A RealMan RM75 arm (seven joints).
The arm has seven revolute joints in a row. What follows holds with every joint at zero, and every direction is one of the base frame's. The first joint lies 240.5 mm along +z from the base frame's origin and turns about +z. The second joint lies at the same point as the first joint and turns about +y. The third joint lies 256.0 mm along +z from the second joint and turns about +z. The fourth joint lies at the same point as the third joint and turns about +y. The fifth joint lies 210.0 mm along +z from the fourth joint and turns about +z. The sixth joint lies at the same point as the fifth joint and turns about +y. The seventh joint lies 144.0 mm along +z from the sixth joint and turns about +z. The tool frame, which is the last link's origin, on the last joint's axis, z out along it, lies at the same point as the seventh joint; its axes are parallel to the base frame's.
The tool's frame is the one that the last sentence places.
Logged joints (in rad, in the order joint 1, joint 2, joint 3, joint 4, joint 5, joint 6, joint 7), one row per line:
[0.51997 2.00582 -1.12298 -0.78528 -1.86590 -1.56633 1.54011]
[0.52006 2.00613 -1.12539 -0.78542 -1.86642 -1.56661 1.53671]
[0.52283 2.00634 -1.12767 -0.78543 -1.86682 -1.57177 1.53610]
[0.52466 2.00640 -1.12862 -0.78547 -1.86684 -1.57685 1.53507]
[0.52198 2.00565 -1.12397 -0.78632 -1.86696 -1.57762 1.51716]
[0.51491 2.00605 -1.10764 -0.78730 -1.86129 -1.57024 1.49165]
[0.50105 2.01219 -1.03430 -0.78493 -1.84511 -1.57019 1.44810]
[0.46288 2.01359 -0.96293 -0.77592 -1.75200 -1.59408 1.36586]
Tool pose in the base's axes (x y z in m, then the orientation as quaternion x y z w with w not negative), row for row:
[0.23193 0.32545 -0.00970 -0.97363 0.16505 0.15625 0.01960]
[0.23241 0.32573 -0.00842 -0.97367 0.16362 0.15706 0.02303]
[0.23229 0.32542 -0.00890 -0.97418 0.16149 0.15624 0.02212]
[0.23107 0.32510 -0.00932 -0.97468 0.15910 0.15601 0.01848]
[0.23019 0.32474 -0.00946 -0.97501 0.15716 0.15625 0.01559]
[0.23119 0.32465 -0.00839 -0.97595 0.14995 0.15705 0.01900]
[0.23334 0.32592 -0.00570 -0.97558 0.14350 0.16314 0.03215]
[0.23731 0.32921 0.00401 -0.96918 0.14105 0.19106 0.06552]
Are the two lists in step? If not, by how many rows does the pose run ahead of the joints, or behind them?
The pose runs 1 row behind the joints: the pose in row i belongs to the joints in row i - 1.
